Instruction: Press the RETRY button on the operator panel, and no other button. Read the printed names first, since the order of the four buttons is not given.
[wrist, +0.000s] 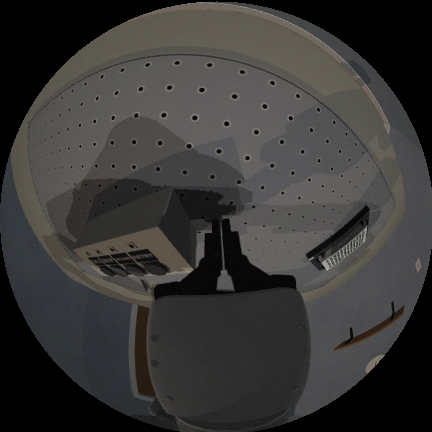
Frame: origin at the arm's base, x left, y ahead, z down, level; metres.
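Seen in the pictures: gripper, fingertip midpoint: (220, 228).
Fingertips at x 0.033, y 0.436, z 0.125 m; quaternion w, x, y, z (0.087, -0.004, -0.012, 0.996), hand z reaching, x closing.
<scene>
A point is followed by its place in that frame.
The operator panel (167, 246) @(x 0.079, y 0.446, z 0.093 m) is a box with a beige face, at the lower left of the wrist view, seen at a steep slant. Four dark round buttons stand in a row along its face, each below a black name label and a small dark dot. The RETRY button (156, 269) @(x 0.095, y 0.408, z 0.090 m) is the rightmost, nearest the gripper. The printed names are too foreshortened to read clearly. My gripper (220, 228) @(x 0.033, y 0.436, z 0.125 m) is shut and empty. Its fingertips are to the right of the panel, beyond its dark side, and apart from the buttons.
A perforated grey table top (200, 102) @(x 0.062, y 0.546, z 0.146 m) with a beige border lies under the panel. A black-framed device with a white ribbed face (347, 248) @(x -0.241, y 0.388, z 0.122 m) lies at the right. A brown wall shelf (372, 331) is at the lower right. Dark shadows fall around the panel and fingertips.
</scene>
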